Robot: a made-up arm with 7 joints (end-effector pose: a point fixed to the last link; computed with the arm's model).
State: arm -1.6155 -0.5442 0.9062 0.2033 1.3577 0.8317 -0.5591
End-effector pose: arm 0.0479 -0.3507 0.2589 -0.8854 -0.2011 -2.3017
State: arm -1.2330 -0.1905 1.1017 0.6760 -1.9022 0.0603 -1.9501
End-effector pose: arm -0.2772 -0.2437 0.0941 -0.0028 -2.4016 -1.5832
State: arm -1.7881 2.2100 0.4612 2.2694 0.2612 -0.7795 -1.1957
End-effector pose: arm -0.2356 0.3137 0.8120 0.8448 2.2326 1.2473
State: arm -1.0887 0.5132 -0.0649 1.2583 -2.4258 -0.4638 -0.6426
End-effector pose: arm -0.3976 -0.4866 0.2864 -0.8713 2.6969 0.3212
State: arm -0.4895 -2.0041 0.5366 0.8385 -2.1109 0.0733 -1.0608
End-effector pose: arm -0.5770 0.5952 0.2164 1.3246 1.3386 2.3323
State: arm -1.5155 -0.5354 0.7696 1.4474 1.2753 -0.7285 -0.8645
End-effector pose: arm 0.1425 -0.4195 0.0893 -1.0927 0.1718 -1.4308
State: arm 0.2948 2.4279 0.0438 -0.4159 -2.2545 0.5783 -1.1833
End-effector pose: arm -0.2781 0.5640 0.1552 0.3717 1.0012 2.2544
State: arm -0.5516 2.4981 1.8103 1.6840 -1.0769 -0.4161 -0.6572
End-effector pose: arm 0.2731 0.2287 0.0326 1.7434 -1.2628 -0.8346
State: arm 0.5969 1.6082 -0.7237 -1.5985 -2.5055 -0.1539 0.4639
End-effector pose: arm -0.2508 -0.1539 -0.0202 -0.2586 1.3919 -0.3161
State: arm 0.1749 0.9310 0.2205 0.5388 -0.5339 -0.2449 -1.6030
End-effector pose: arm 0.0493 0.1576 0.2432 -1.5573 -1.1342 0.7185
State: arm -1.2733 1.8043 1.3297 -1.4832 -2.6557 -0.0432 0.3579
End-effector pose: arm 0.2053 0.6415 0.3804 0.8779 0.1741 1.3552
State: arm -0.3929 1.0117 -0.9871 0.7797 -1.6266 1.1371 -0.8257
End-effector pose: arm 0.2079 0.0041 0.5076 -0.2983 0.0929 0.1421
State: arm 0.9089 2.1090 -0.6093 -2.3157 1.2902 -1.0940 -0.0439
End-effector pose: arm 0.1806 0.0055 0.0883 -0.9479 -0.3850 0.5752
